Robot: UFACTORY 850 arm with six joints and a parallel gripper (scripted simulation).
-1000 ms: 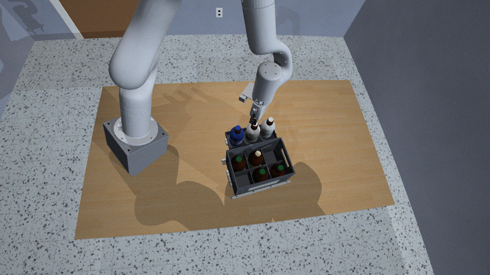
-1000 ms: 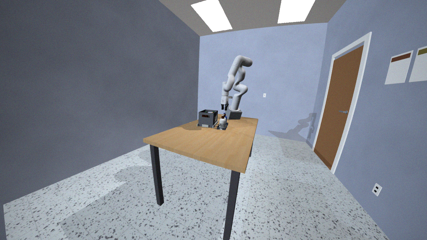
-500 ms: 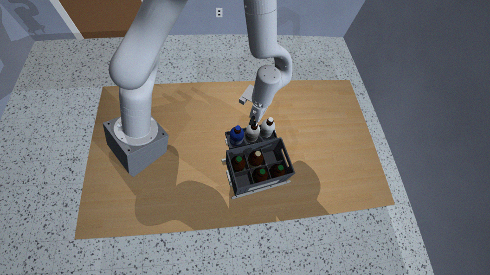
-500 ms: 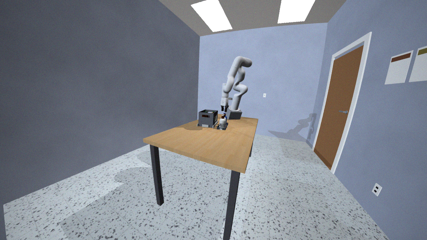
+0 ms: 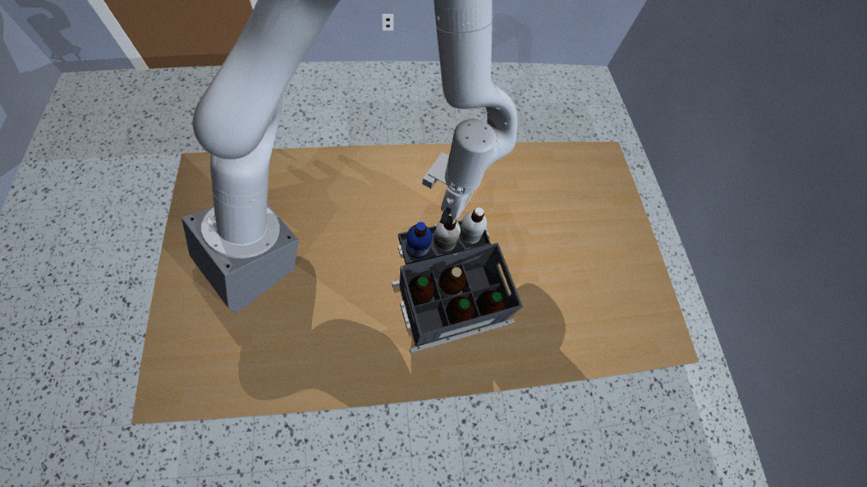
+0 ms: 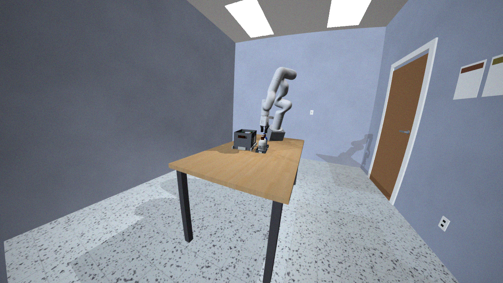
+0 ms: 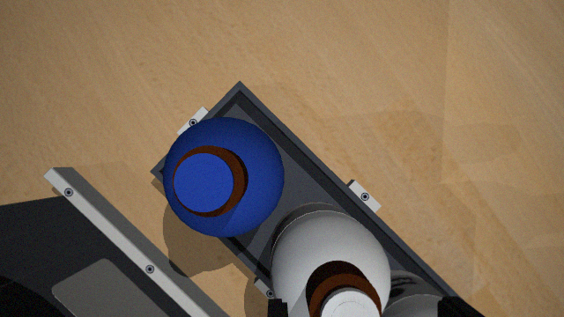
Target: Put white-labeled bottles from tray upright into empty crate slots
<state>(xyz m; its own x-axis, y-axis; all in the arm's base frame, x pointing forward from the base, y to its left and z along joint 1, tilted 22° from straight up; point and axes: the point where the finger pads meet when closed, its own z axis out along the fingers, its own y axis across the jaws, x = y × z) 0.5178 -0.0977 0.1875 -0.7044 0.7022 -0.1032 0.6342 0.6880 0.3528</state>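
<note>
Now: hand 9 cm past the blue-labeled bottle, 1 cm to the left of it and 11 cm above it. Round my hand: crate (2 cm behind, 20 cm to the right, 11 cm below); dark tray (19 cm below).
</note>
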